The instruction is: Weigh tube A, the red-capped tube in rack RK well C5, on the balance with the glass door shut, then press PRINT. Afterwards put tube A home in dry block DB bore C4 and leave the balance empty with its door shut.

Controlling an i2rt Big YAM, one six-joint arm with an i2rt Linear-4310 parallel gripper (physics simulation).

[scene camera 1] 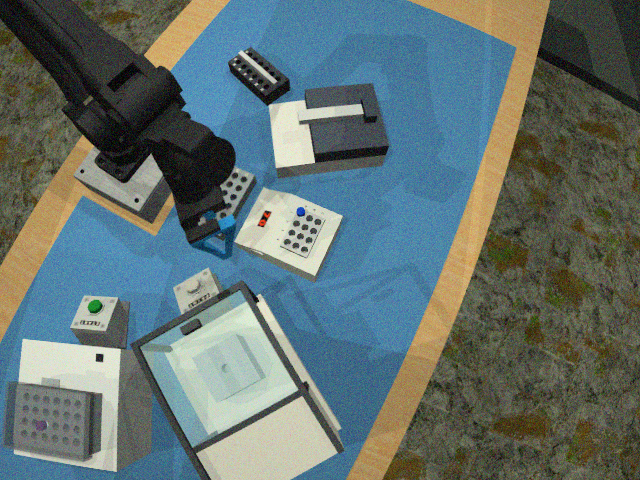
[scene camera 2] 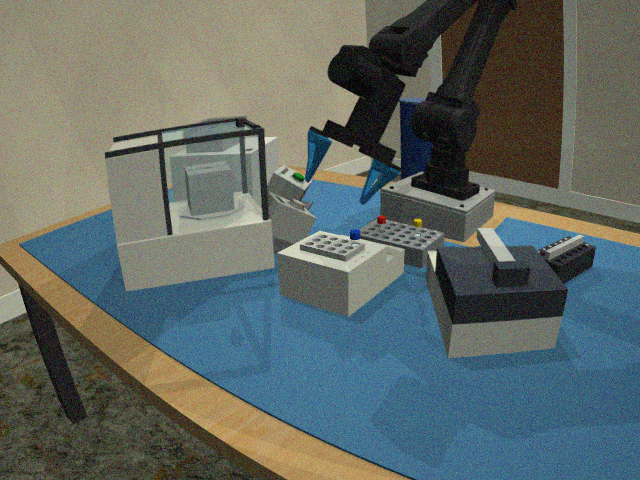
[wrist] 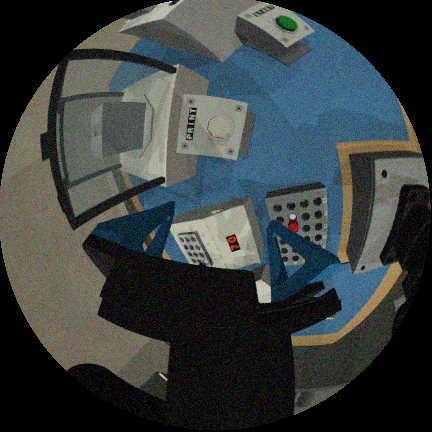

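Pixels of known places: gripper, fingertip midpoint: (scene camera 1: 219,236) (scene camera 2: 334,192) (wrist: 224,216); arm's base, link origin: (scene camera 1: 130,150) (scene camera 2: 445,189).
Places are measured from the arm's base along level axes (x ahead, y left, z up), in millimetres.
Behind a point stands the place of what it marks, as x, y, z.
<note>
My gripper (scene camera 1: 220,242) {269, -52, 43} (scene camera 2: 334,190) {269, -52, 43} (wrist: 224,216) {269, -52, 43} is open and empty, high above the table between rack RK and the balance. Red-capped tube A (scene camera 2: 381,219) {213, -5, -6} (wrist: 293,226) {206, -10, -4} stands in the grey rack RK (scene camera 1: 250,178) {228, 77, -28} (scene camera 2: 413,254) {233, 71, -39} (wrist: 296,190) {198, -45, -35}; the arm hides it in scene camera 1. The white dry block DB (scene camera 1: 258,237) {309, -12, -6} (scene camera 2: 315,281) {415, 40, -22} (wrist: 215,227) {316, -12, -2} holds a blue-capped tube (scene camera 1: 300,211) {352, 51, 29} (scene camera 2: 355,234) {357, 57, 27}. The balance (scene camera 1: 268,439) {492, -246, 146} (scene camera 2: 196,263) {472, -147, -31} has a grey one-hole holder (scene camera 1: 237,361) (scene camera 2: 209,188) (wrist: 122,127) inside, with no tube seen in it. I cannot tell whether its glass door is shut. The PRINT button (scene camera 1: 195,285) {270, -135, 14} (wrist: 220,126) {263, -137, 10} is beside it.
A dark-lidded box (scene camera 1: 351,136) {352, 219, 21} (scene camera 2: 506,304) {378, 286, 7} and a black rack (scene camera 1: 258,74) {106, 279, -22} (scene camera 2: 568,260) {136, 305, -23} stand beyond DB. A green button (scene camera 1: 95,305) {136, -262, 11} (scene camera 2: 298,176) {139, -260, 10} (wrist: 286,22) and a white machine (scene camera 1: 67,361) {182, -345, 77} stand near the balance. A yellow-capped tube (scene camera 2: 417,222) {188, 49, -5} is in RK.
</note>
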